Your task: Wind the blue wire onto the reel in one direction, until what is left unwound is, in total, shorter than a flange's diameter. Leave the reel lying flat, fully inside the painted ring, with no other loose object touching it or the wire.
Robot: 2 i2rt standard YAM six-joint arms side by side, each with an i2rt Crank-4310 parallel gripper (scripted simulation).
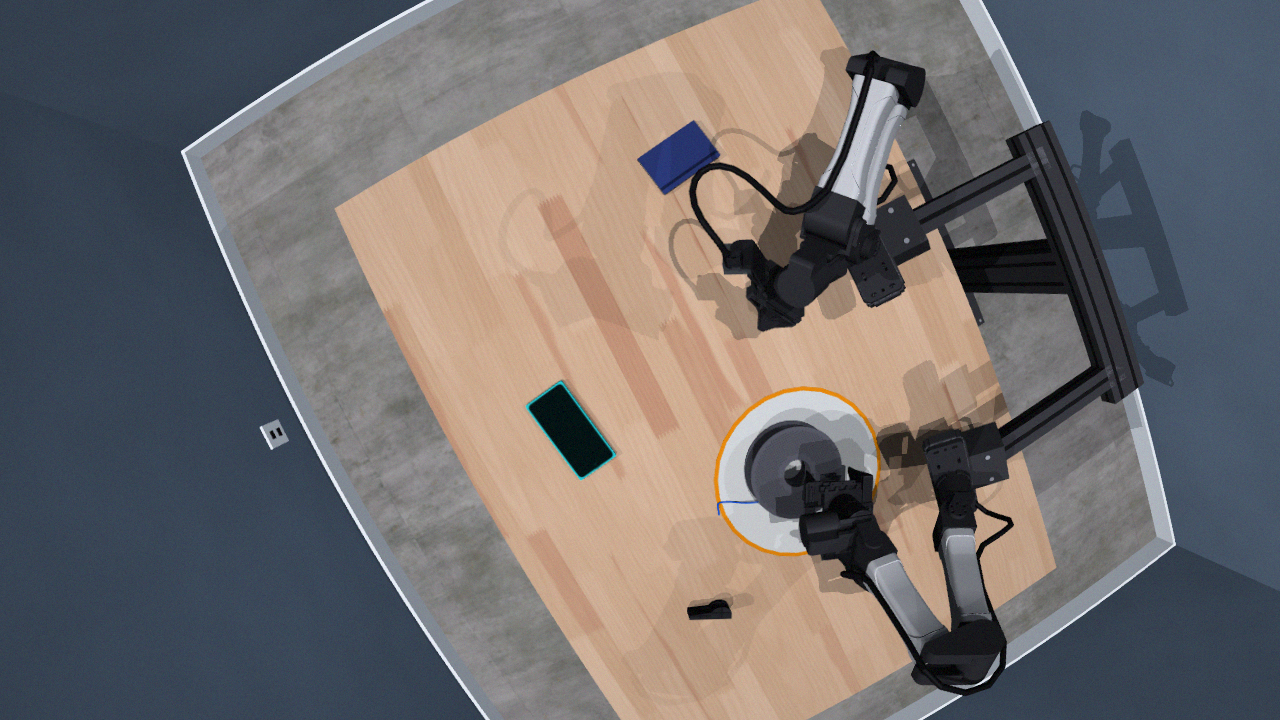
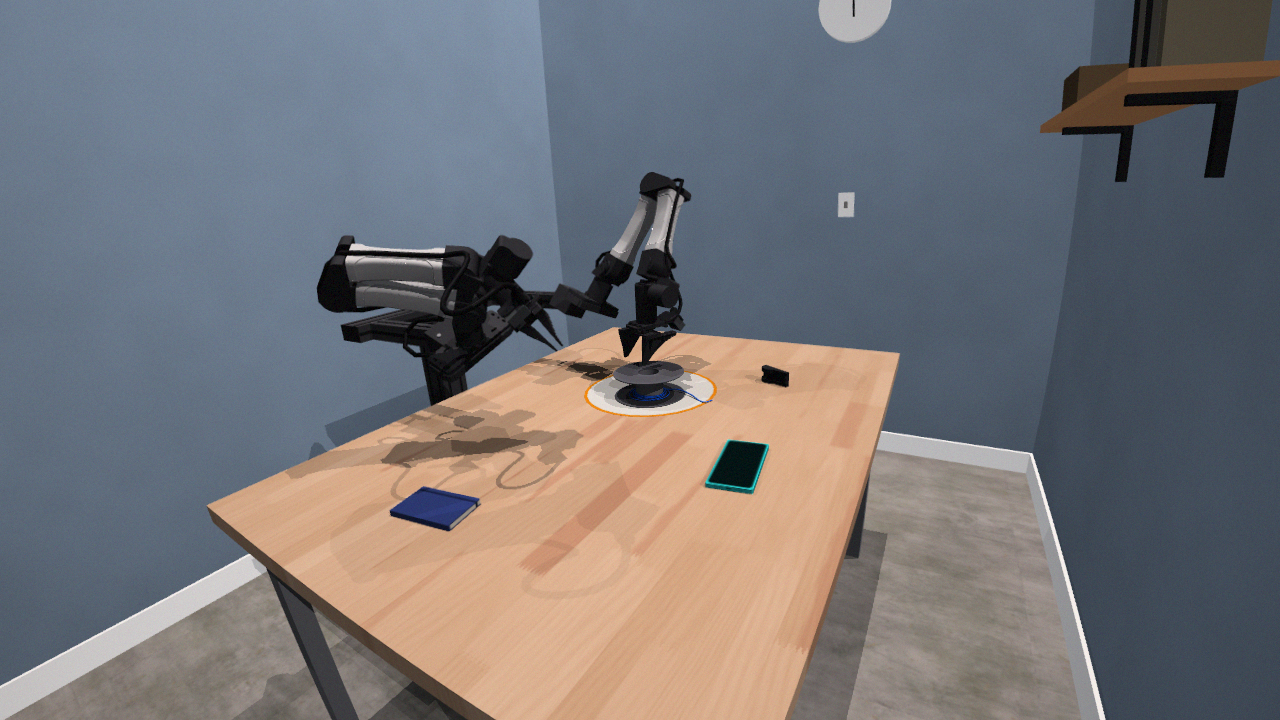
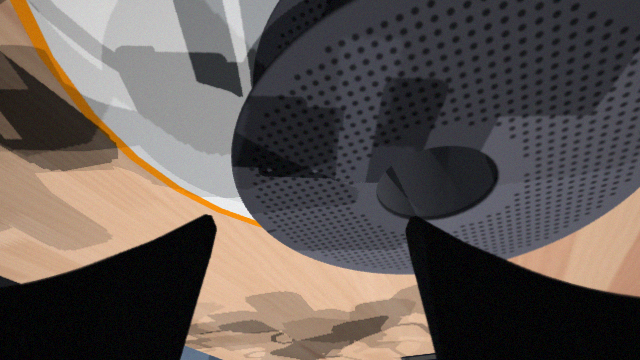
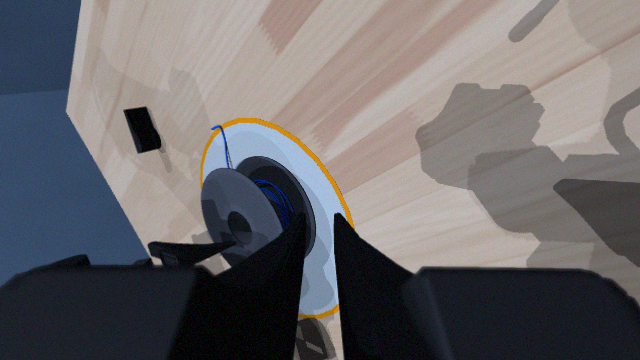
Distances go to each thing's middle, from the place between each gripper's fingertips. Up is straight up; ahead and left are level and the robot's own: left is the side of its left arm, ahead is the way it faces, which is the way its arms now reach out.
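Black clip-like object (image 4: 138, 119), from my left hand (image 1: 827, 471): 33 cm ahead, 18 cm to the left, 7 cm below. Dark grey reel (image 1: 782, 497), from my left hand: 5 cm ahead, 2 cm to the right, 6 cm below.
Black clip-like object, from my right hand: 52 cm to the left, 30 cm ahead, 20 cm below. My right gripper (image 1: 759, 326): 32 cm to the right of the dark grey reel, 19 cm above it, 2 cm short of it.
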